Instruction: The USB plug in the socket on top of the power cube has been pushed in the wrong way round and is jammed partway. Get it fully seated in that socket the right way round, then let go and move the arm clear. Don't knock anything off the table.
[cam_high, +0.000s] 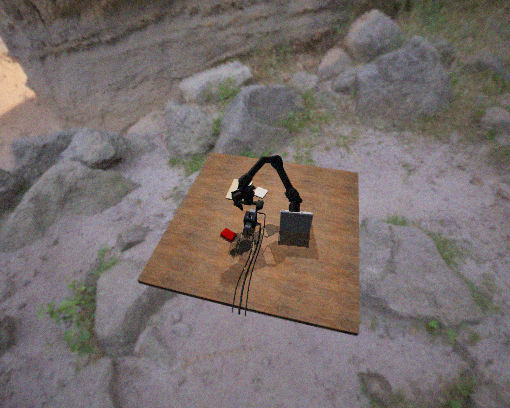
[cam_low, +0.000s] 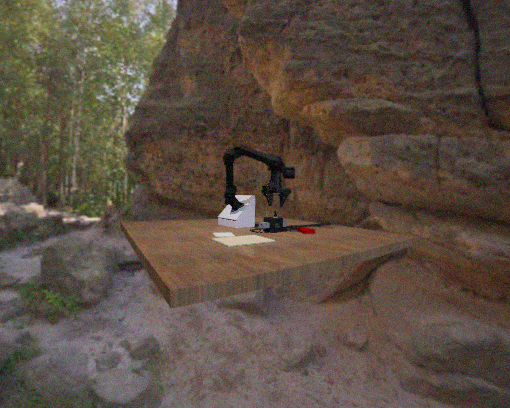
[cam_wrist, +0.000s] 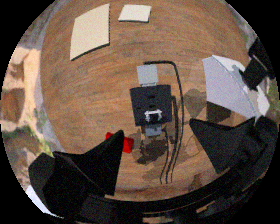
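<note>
The usb plug is 4 cm below my gripper tip. From my gripper tip the other things lie so: cream sheet (30 cm to the right, 18 cm ahead, 13 cm below); then red block (13 cm to the left, 13 cm below, 11 cm ahead); then usb socket (7 cm below, 1 cm to the left).
</note>
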